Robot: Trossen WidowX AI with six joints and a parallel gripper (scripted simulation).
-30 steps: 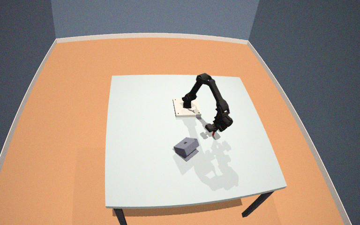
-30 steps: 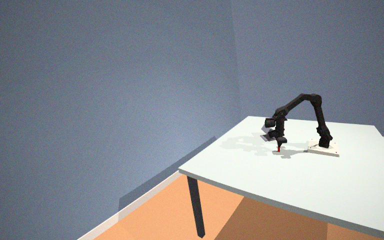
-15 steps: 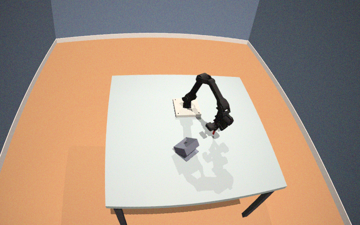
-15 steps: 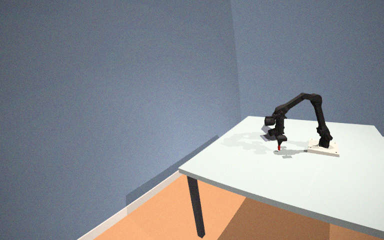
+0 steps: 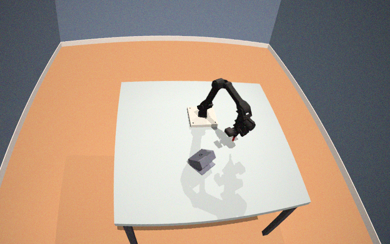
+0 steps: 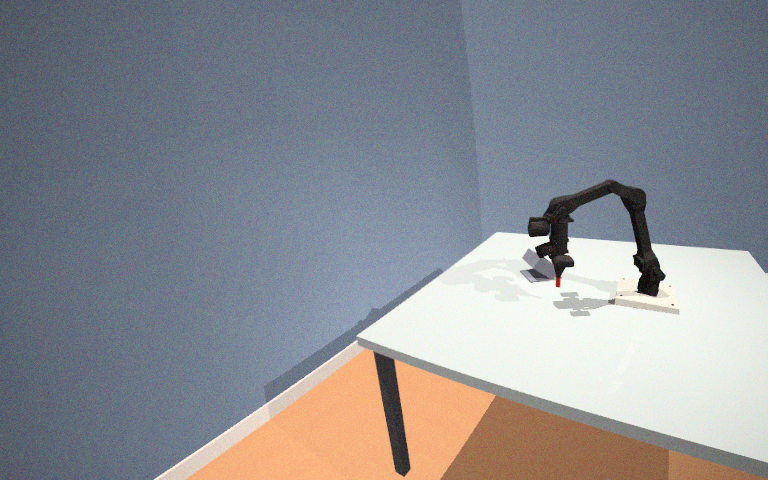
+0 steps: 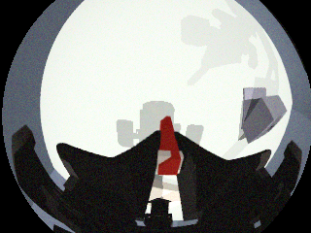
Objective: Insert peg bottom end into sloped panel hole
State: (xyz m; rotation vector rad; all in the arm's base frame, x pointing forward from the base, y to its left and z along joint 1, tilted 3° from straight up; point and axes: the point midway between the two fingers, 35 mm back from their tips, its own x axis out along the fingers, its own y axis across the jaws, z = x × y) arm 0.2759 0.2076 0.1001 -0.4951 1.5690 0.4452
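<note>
The grey sloped panel lies 21 cm to the right of my gripper tip, 16 cm ahead of it and 5 cm below it. From my gripper tip the other things lie so: red peg 2 cm above; then panel foot 20 cm to the right, 17 cm ahead, 11 cm below.
</note>
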